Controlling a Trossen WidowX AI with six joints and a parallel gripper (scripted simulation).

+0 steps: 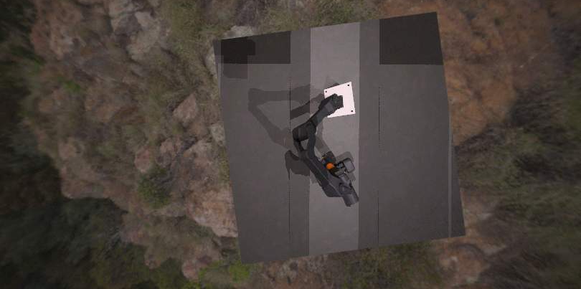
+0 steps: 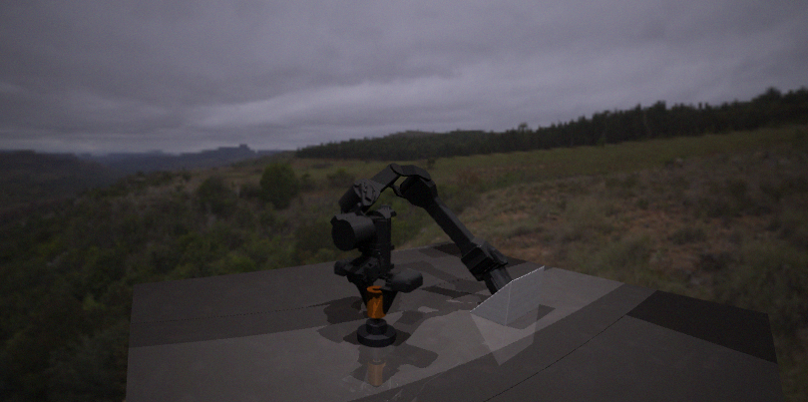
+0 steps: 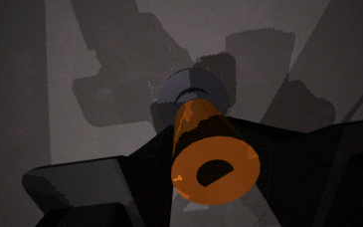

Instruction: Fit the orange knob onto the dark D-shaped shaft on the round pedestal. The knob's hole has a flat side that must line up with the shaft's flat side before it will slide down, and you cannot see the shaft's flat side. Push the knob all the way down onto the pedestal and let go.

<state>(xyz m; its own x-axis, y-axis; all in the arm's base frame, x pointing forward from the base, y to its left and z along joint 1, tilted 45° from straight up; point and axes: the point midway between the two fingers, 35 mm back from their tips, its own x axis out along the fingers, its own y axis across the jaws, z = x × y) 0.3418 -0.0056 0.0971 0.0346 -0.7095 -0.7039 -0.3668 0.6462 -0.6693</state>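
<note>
Right now the orange knob is 20 mm above my gripper tip. Also, from my gripper tip: round dark pedestal: 40 mm below.
</note>
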